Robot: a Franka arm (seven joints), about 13 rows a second.
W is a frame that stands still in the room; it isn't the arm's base.
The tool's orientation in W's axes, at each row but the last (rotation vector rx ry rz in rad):
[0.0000, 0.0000, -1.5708]
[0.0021, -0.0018, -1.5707]
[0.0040, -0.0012, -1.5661]
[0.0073, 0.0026, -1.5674]
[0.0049, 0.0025, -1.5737]
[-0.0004, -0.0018, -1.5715]
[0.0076, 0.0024, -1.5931]
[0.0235, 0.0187, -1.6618]
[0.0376, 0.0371, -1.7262]
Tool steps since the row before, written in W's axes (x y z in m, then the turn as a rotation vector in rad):
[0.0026, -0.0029, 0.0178, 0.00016, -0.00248, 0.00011]
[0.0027, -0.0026, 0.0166, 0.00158, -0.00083, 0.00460]
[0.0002, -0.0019, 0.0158, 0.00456, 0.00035, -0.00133]
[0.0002, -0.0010, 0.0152, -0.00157, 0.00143, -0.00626]
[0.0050, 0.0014, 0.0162, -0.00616, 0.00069, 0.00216]
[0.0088, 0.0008, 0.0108, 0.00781, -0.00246, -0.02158]
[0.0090, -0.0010, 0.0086, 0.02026, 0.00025, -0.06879]
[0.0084, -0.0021, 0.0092, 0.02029, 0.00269, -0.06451]
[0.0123, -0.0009, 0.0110, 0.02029, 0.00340, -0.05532]
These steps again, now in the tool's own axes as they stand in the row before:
[0.0029, 0.0026, 0.0178, 0.00248, 0.00016, 0.00011]
[0.0026, 0.0027, 0.0166, 0.00083, 0.00159, 0.00460]
[0.0019, 0.0002, 0.0158, -0.00033, 0.00456, -0.00135]
[0.0009, 0.0002, 0.0152, -0.00140, -0.00158, -0.00626]
[-0.0015, 0.0050, 0.0162, -0.00068, -0.00616, 0.00217]
[-0.0008, 0.0088, 0.0108, 0.00242, 0.00779, -0.02159]
[0.0007, 0.0090, 0.0086, -0.00026, 0.02003, -0.06886]
[0.0011, 0.0086, 0.0092, -0.00281, 0.01984, -0.06464]
[-0.0015, 0.0123, 0.0110, -0.00394, 0.01970, -0.05550]

